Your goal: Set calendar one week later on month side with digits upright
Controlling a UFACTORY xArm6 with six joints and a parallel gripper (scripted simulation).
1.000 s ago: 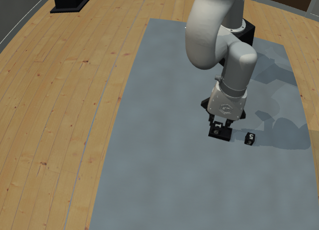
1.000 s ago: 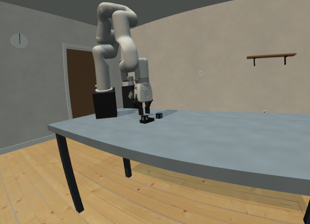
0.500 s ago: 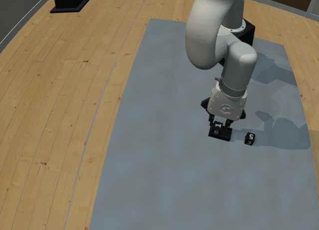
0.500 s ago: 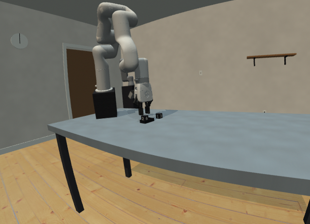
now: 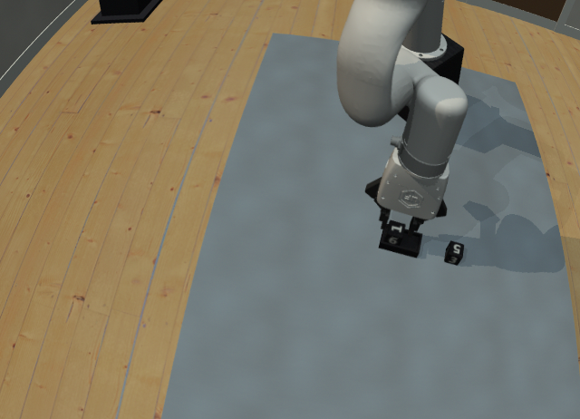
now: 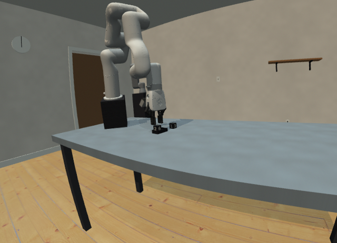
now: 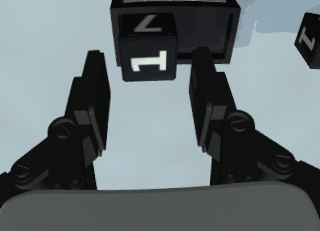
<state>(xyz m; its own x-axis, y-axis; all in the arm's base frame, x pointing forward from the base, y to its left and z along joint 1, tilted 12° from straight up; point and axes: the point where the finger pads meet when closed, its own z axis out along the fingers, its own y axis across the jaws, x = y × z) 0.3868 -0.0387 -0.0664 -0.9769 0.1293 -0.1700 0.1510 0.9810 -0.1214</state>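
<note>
Now: the black tray 6 cm below my hand and 2 cm to the left of it.
</note>
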